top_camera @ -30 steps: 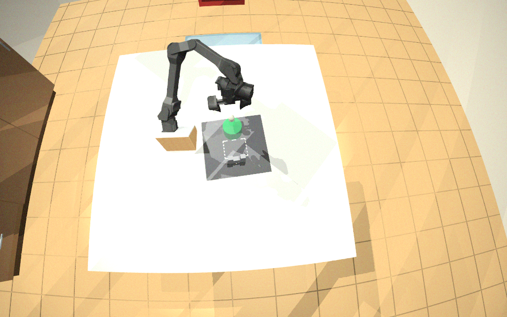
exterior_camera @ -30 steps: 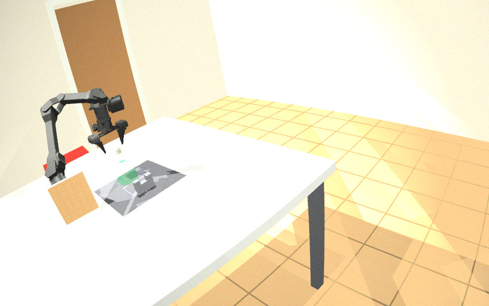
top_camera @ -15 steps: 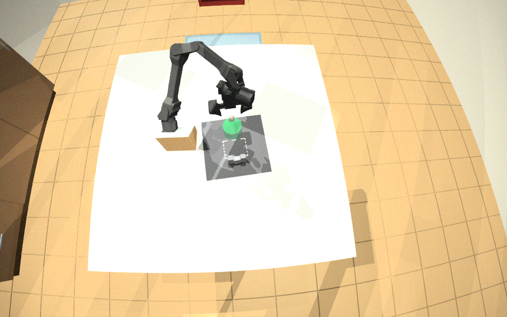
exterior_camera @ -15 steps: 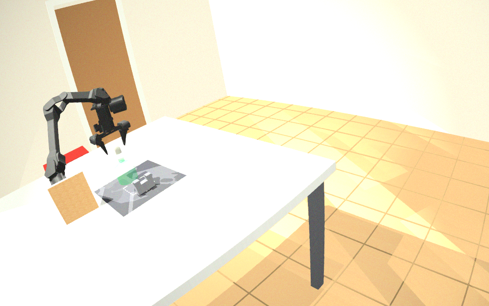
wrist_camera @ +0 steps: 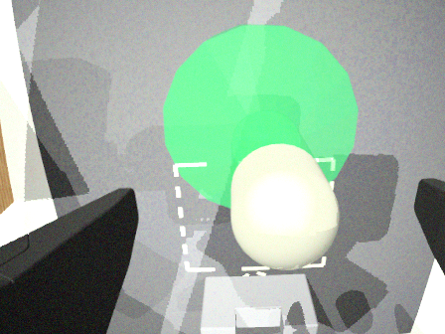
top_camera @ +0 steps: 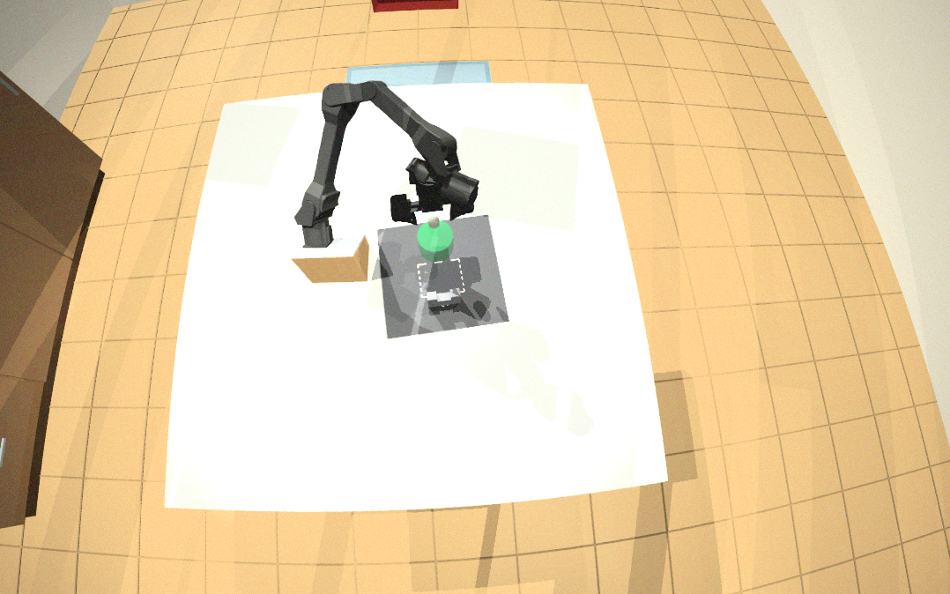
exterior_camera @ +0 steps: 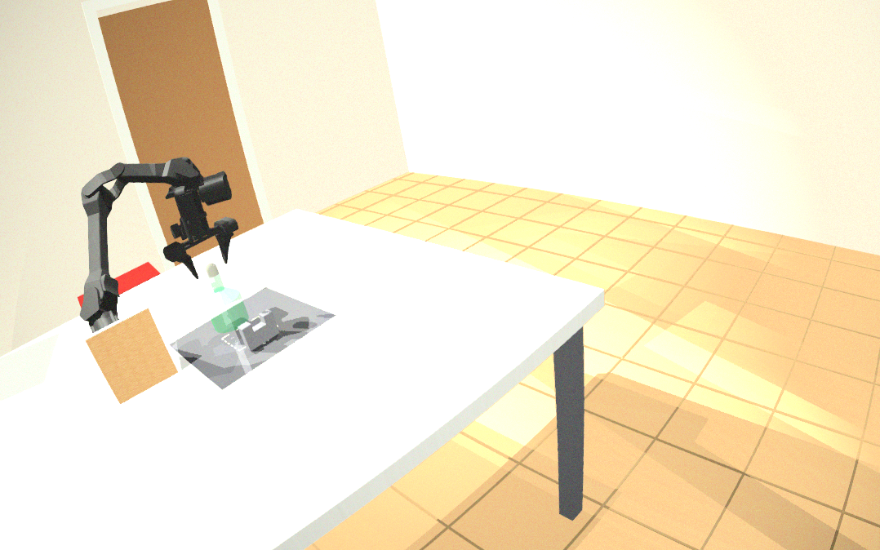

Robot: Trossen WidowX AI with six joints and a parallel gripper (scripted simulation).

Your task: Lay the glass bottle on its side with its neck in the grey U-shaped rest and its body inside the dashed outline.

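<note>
My gripper tip is 5 cm above the green glass bottle. Also, from my gripper tip: dark grey mat (14 cm below, 8 cm to the right, 1 cm ahead).
</note>
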